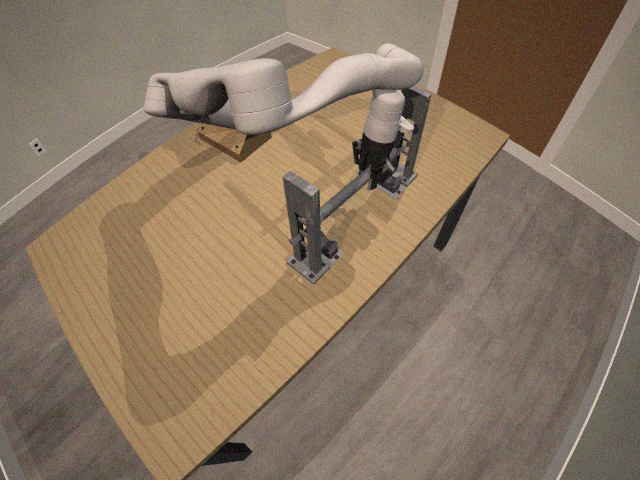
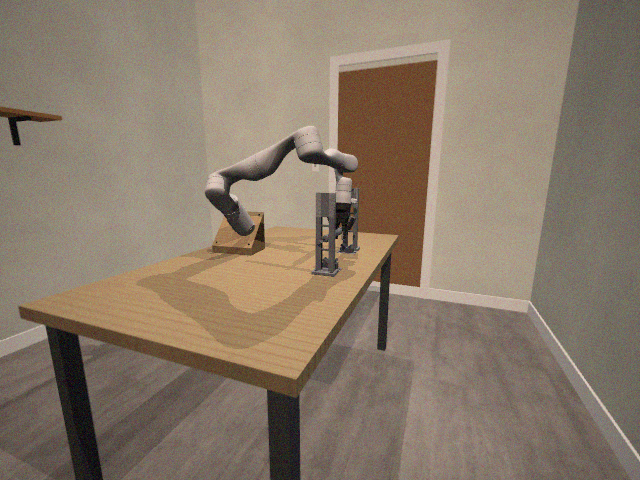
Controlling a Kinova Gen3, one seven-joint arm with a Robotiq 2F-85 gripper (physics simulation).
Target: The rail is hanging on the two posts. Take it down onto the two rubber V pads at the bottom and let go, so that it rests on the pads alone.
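Places are measured from the arm's base along level axes (x ahead, y left, z up), in metres.
Where they show: gripper, between the fingertips: (image 1: 366, 185) (image 2: 339, 239); arm's base, origin of its link: (image 2: 245, 227).
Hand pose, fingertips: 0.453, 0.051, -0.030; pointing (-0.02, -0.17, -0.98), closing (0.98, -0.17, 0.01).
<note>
Each offset is from my fingertips to the top centre of the thing, as dx, dy, dz. "spot": to the spot under its first point. Level surfaces: height alone.
The grey rail {+0.000, -0.031, +0.051} (image 1: 345, 196) runs between the near post {+0.017, -0.207, +0.217} (image 1: 302, 198) (image 2: 325, 205) and the far post {+0.006, +0.136, +0.217} (image 1: 419, 131) (image 2: 356, 219), well above the pads. My gripper (image 1: 372, 180) is shut on the rail, toward its far end, close to the far post. The near dark V pad {spot: +0.040, -0.183, -0.042} (image 1: 329, 248) sits low at the near post's foot, below the rail. The far V pad {spot: +0.022, +0.092, -0.048} (image 1: 391, 182) shows partly beside the fingers at the far post's foot. Whether the rail's ends touch any peg in the posts is too small to tell; the far end is hidden by the gripper.
Both posts stand on grey base plates near one long edge of the wooden table {dz -0.083} (image 1: 206, 258) (image 2: 170, 330). A slanted wooden block (image 1: 227, 143) (image 2: 258, 237) stands behind, under the arm's base. The forearm reaches over the table to the far post.
</note>
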